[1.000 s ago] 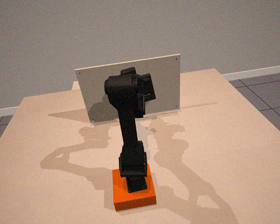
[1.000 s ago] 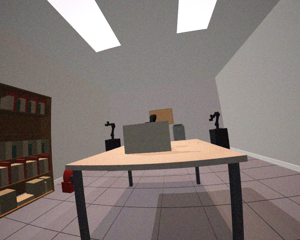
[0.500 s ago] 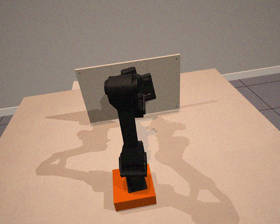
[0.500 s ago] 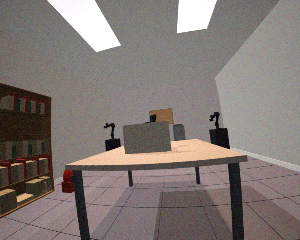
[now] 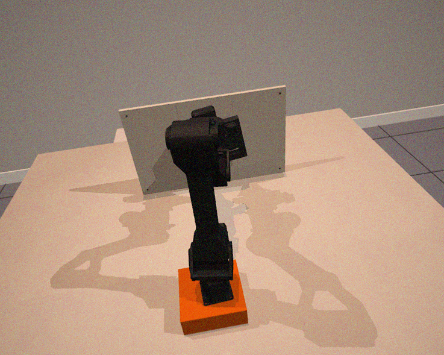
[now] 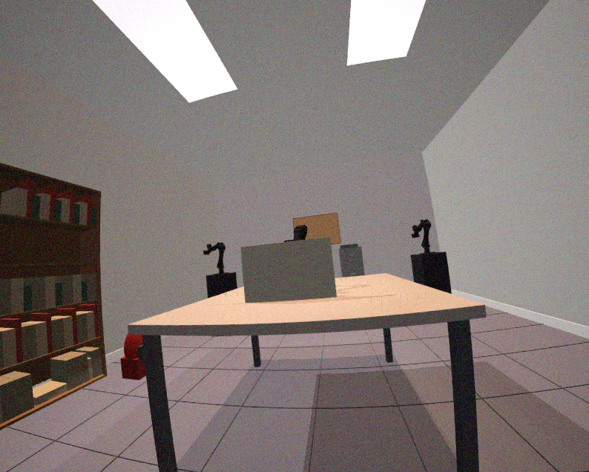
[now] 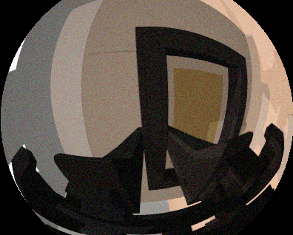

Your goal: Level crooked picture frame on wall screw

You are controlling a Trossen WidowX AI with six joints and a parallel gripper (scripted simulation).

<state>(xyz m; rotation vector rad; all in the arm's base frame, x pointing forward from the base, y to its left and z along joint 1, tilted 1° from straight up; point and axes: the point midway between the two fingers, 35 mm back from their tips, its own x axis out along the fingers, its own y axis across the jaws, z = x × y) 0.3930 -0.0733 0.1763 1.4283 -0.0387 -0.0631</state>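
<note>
Right now the picture frame is 10 mm to the right of my gripper tip and 50 mm below it. The rest, counted from my gripper tip: wall board (20 mm ahead, 70 mm below).
</note>
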